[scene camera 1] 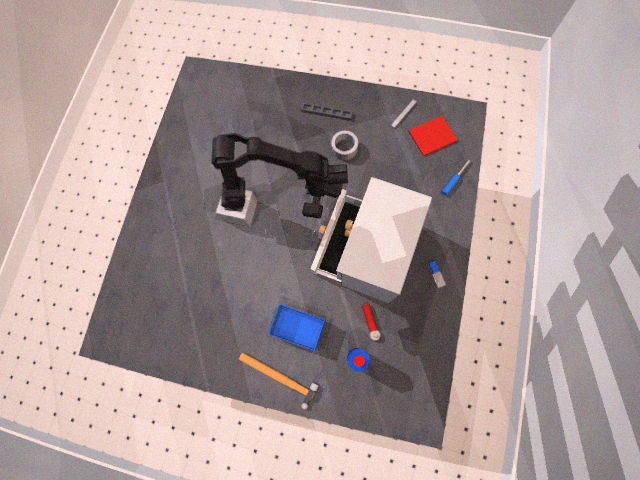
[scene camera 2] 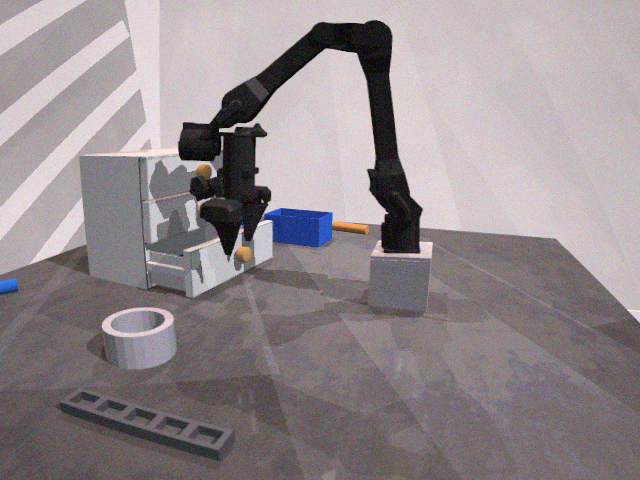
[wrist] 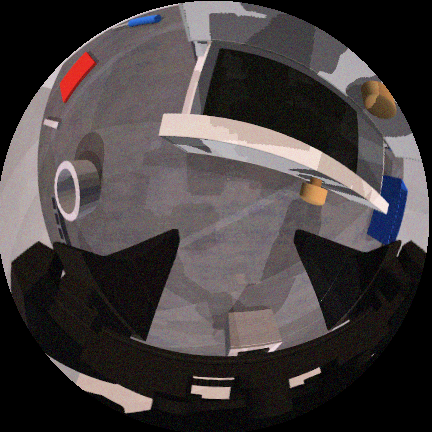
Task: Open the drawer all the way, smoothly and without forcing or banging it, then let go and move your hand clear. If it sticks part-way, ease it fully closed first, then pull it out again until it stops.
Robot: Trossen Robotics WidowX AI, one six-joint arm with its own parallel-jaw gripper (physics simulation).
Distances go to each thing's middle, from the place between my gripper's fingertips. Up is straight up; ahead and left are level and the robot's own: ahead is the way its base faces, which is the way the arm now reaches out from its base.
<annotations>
Right now my hand is 20 mm past the dark slotted rack point(scene camera 2: 202, 439), 410 mm to the right of it and 80 mm above it. Round my hand: red block point(scene camera 1: 435, 134): 400 mm ahead, 340 mm to the left, 90 mm below; then blue bin point(scene camera 2: 291, 226): 20 mm behind, 440 mm to the right, 50 mm below.
</annotations>
